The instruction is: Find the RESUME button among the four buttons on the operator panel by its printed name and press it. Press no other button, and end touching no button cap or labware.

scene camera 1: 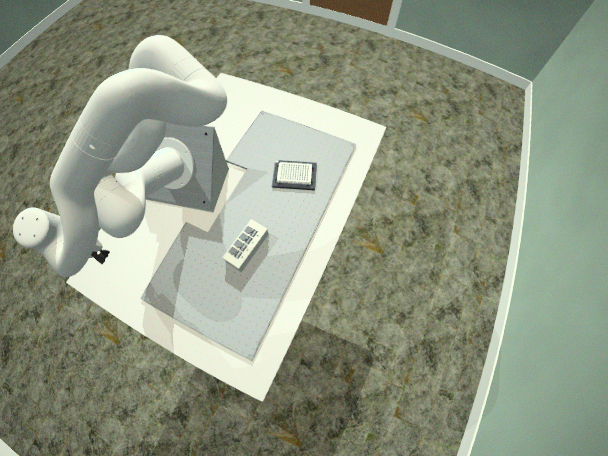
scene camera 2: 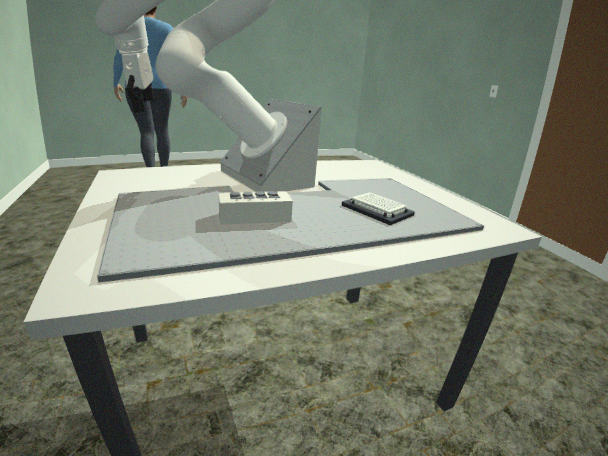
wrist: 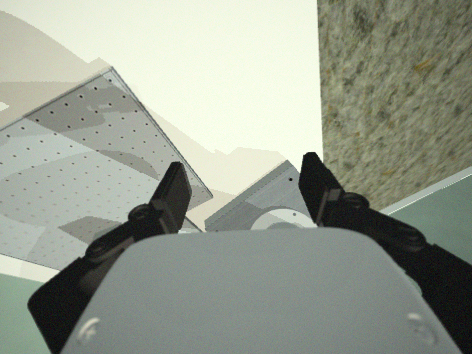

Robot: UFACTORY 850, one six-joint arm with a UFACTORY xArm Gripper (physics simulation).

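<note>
The operator panel (scene camera 1: 261,243) (scene camera 2: 255,211), a pale box, stands on the grey perforated board, with four dark button caps in a row on its top. Its printed names are too small to read, so I cannot tell which button is RESUME. The panel does not show in the wrist view. My gripper (scene camera 2: 139,100) (wrist: 242,173) is open and empty, with its black fingers wide apart. It hangs high over the table's left side in scene camera 2, well away from the panel and touching nothing. Labware, a white well plate (scene camera 1: 294,173) (scene camera 2: 378,204), sits in a black holder on the board.
The grey board (scene camera 1: 300,132) (scene camera 2: 165,252) (wrist: 75,160) lies on the white table (scene camera 1: 370,130) (scene camera 2: 250,295) (wrist: 225,75). The arm's wedge-shaped base (scene camera 1: 220,175) (scene camera 2: 300,155) (wrist: 250,197) stands behind the panel. A person in a blue top (scene camera 2: 161,37) stands behind the arm.
</note>
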